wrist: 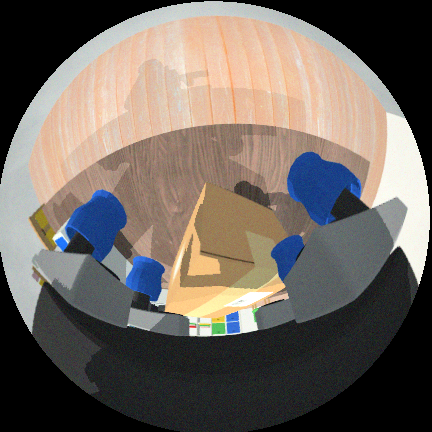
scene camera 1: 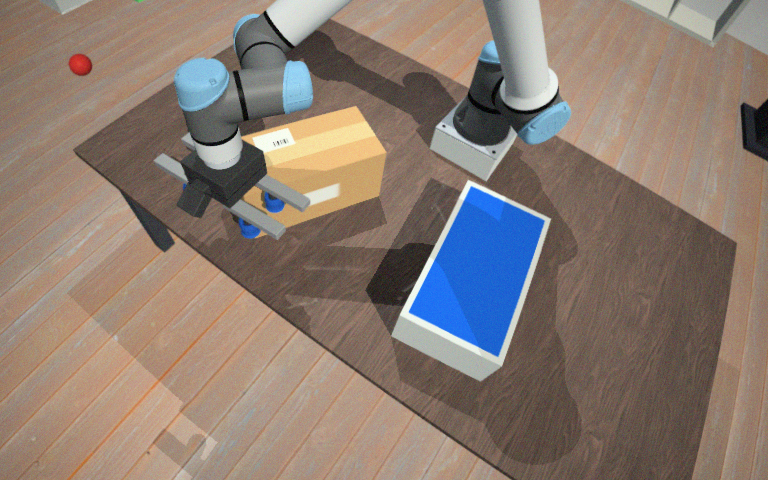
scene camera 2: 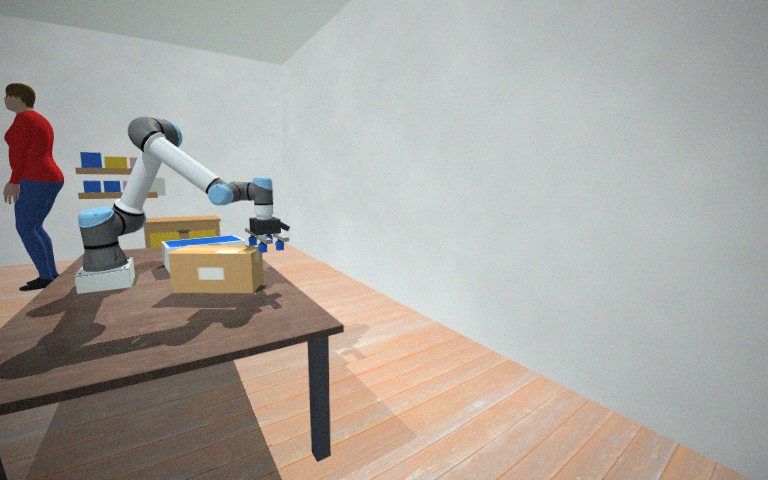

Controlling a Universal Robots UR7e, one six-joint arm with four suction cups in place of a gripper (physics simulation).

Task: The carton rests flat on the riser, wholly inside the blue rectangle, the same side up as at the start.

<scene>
My suction head (wrist: pixel 316 183): 0.06 m from the lens. A tan carton (wrist: pixel 223 264): 0.11 m from the lens. A white riser with blue rectangle (wrist: pixel 114 260) is 0.48 m from the lens. The marked spots on the tan carton and the white riser with blue rectangle are 0.42 m apart.
</scene>
